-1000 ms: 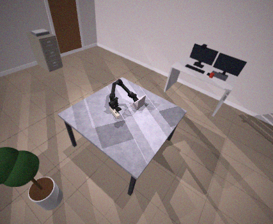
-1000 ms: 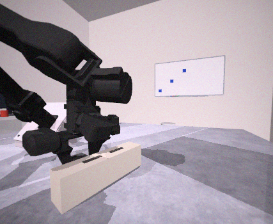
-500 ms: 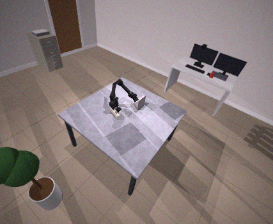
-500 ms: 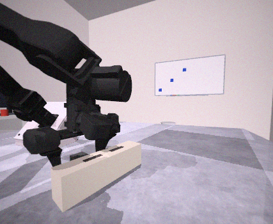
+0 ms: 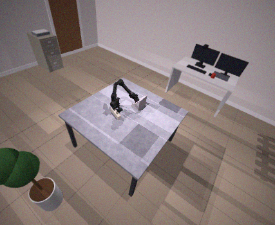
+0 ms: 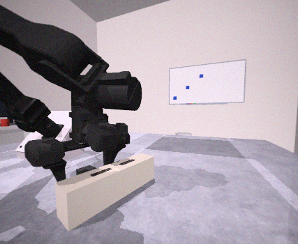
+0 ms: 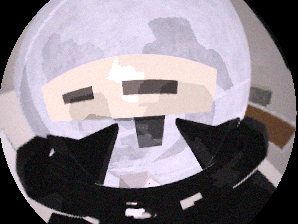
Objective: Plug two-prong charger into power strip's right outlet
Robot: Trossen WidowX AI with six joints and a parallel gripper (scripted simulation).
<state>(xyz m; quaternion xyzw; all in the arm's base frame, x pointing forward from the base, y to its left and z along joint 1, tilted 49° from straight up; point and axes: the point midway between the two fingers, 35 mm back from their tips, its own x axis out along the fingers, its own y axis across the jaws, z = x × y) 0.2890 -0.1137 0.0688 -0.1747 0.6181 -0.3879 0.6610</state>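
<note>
Now: the two-prong charger 2 cm ahead of my gripper tip, 1 cm to the right of it and 1 cm above it.
</note>
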